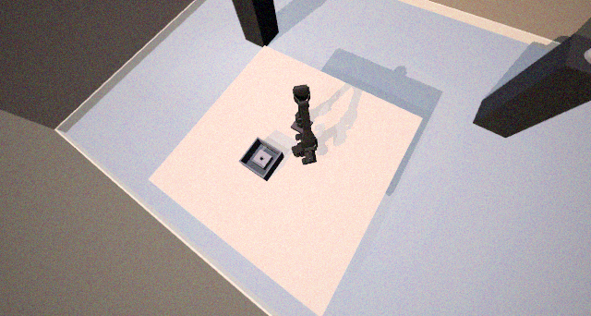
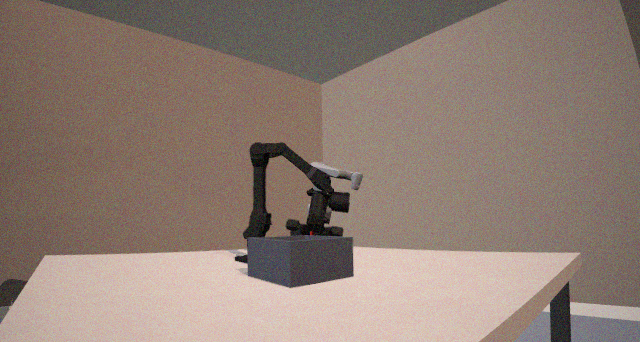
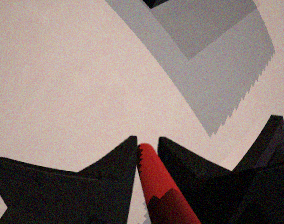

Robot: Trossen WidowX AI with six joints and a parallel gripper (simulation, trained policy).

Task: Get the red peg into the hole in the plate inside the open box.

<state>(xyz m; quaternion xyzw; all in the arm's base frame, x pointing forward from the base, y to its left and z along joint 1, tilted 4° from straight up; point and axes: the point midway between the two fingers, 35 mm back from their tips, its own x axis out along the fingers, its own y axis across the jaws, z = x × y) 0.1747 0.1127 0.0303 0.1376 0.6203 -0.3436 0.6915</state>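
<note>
Right now the grey plate is 17 cm to the right of my gripper tip, 17 cm ahead of it and 2 cm above it. Also, from my gripper tip: dark grey box (17 cm to the right, 17 cm ahead); red peg (3 cm above, 1 cm to the left).
</note>
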